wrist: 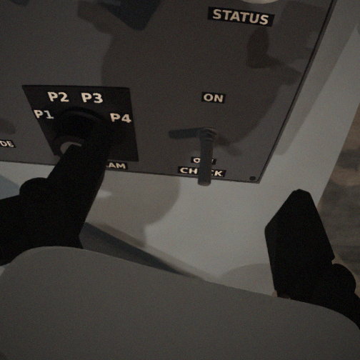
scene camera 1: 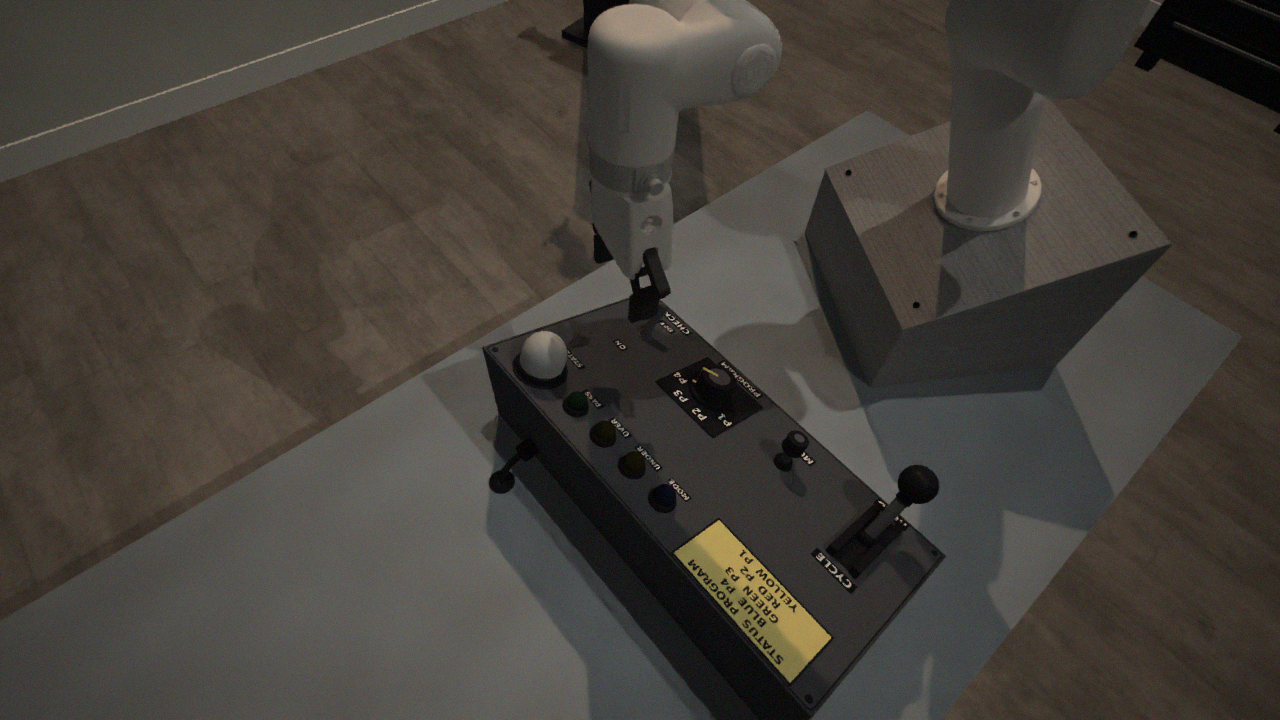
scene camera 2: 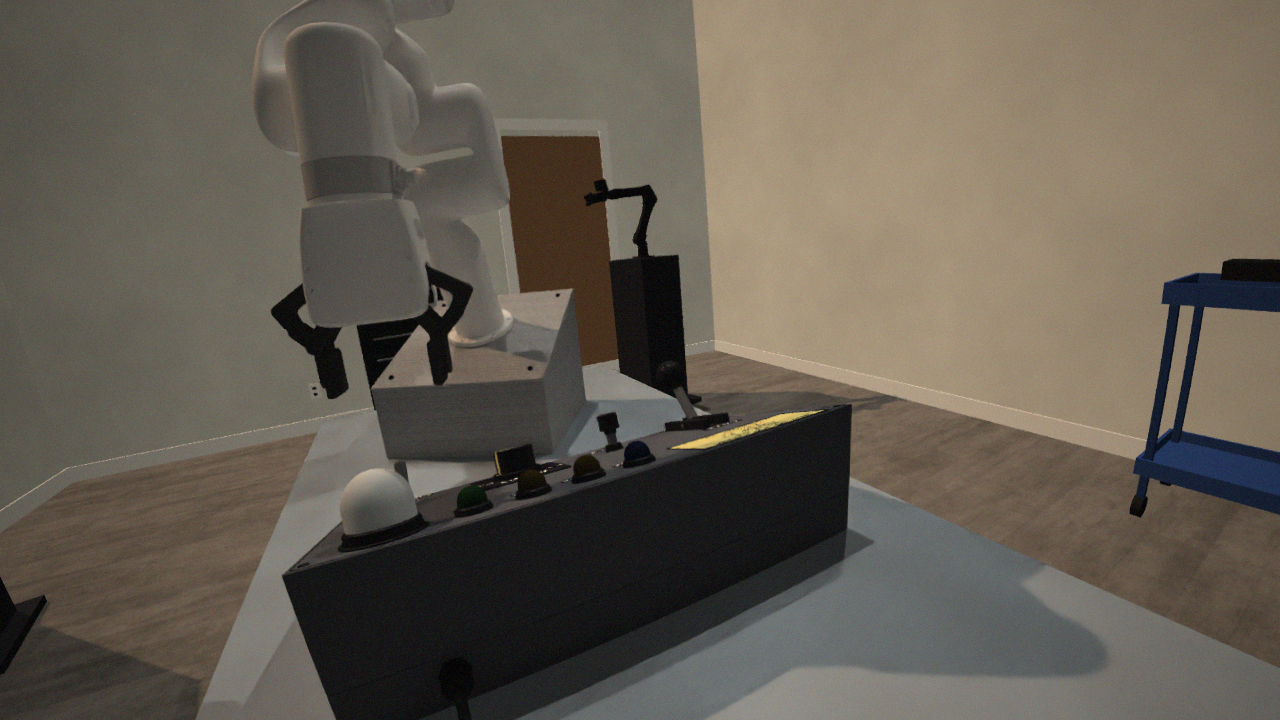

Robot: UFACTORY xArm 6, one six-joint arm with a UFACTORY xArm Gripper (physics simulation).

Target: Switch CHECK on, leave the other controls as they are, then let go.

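Seen in the pictures: gripper, between the fingertips: point(scene camera 1: 624, 287) point(scene camera 2: 390, 388); arm's base, origin of its link: point(scene camera 1: 986, 194) point(scene camera 2: 481, 329).
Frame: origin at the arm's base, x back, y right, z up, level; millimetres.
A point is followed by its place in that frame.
Note:
The CHECK switch point(wrist: 204, 157) is a small grey toggle on the dark control box point(scene camera 1: 742, 501) @[x -532, y 48, z -84 mm] point(scene camera 2: 581, 555) @[x -612, y 194, z -102 mm] point(wrist: 162, 100). In the wrist view its lever points to the OFF side, covering part of the OFF and CHECK labels; the ON label point(wrist: 213, 97) is on the other side. My gripper point(scene camera 1: 626, 291) @[x -445, y 271, z 27 mm] point(scene camera 2: 386, 386) @[x -445, y 271, z 27 mm] point(wrist: 198, 182) is open and empty, above the CHECK end of the box. In the wrist view the switch shows between the spread fingers, apart from both. In scene camera 1 the finger hides at least part of the switch.
The PROGRAM knob point(scene camera 1: 716, 377) @[x -417, y 153, z -79 mm] point(scene camera 2: 514, 459) @[x -435, y 160, z -85 mm] point(wrist: 70, 146) is beside CHECK, partly behind the left finger in the wrist view. A white STATUS dome point(scene camera 1: 543, 355) @[x -548, y 304, z -15 mm] point(scene camera 2: 379, 501) @[x -559, y 316, z -24 mm], several small coloured domes, a small toggle point(scene camera 1: 793, 443) @[x -448, y 36, z -66 mm] and the CYCLE lever point(scene camera 1: 917, 484) @[x -432, y -91, z -36 mm] point(scene camera 2: 669, 374) @[x -434, y -80, z -46 mm] stand on the box.

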